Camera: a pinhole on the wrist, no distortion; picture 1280 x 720 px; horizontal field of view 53.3 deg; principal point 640.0 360.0 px. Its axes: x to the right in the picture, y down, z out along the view. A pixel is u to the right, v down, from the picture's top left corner.
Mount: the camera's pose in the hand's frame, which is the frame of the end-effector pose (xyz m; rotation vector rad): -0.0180 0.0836 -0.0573 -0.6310 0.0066 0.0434
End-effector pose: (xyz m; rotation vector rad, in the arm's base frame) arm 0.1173 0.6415 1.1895 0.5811 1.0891 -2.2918
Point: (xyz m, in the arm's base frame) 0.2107 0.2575 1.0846
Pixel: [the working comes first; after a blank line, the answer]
In the camera's frame: 0.1175 0.0178 0.3737

1041 421
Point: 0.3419 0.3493 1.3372
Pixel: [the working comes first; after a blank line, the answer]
In the camera's frame: -0.1600 -0.0919 0.3537

63 29
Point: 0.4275 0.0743 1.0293
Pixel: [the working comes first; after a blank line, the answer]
In the camera's frame: 0.0432 0.1867 0.5963

outside the picture
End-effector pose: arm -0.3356 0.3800 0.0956 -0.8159 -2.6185 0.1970
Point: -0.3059 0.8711 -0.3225
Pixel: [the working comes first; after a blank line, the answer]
In the camera's frame: 0.1497 0.0996 0.5949

961 574
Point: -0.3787 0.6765 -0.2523
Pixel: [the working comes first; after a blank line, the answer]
In the camera's frame: 0.1085 -0.0535 0.4434

952 206
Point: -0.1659 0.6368 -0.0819
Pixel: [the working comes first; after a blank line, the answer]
In the camera's frame: -0.0136 0.1229 0.2706

outside the picture
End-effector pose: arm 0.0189 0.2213 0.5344 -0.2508 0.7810 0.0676
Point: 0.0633 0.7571 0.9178
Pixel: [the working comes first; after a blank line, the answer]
In the camera's frame: -0.2332 0.0098 0.5990

144 381
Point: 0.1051 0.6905 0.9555
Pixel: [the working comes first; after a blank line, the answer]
In the camera's frame: -0.2317 -0.0760 0.5834

134 194
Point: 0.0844 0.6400 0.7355
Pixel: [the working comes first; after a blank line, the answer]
In the camera's frame: -0.0867 0.0206 0.4384

388 420
